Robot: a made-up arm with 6 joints.
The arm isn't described. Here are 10 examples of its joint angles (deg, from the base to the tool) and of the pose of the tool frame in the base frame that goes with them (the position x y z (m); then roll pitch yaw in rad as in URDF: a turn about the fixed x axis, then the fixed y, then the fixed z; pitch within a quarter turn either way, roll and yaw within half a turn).
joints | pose
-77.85 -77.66 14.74 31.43 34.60 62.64 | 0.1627 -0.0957 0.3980 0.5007 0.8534 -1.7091
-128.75 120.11 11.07 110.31 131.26 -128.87 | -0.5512 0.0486 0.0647 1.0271 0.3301 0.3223
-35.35 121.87 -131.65 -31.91 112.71 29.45 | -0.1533 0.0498 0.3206 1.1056 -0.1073 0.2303
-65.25 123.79 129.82 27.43 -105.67 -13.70 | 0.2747 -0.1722 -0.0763 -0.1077 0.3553 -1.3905
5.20 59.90 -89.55 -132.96 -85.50 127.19 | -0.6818 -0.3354 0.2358 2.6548 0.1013 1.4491
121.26 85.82 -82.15 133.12 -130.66 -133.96 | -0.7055 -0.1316 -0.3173 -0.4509 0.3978 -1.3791
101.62 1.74 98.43 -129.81 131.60 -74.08 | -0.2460 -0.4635 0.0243 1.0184 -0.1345 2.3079
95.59 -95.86 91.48 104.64 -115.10 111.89 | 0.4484 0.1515 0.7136 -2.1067 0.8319 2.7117
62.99 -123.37 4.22 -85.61 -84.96 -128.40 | 0.3487 -0.0643 -0.1940 0.5504 0.2901 -0.2923
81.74 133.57 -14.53 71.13 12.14 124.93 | -0.3662 0.2152 -0.1696 2.4428 -0.7690 -1.1262
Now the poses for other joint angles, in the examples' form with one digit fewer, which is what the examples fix.
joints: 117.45 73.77 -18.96 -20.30 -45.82 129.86
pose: 0.045 0.056 -0.253 0.773 -0.604 2.777
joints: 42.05 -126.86 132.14 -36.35 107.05 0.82
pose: 0.132 0.118 0.075 0.138 0.188 -1.739
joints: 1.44 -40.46 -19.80 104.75 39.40 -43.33
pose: 0.161 0.256 0.042 1.111 1.237 2.175
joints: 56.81 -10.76 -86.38 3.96 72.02 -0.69
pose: -0.150 -0.048 -0.013 -1.569 1.055 1.422
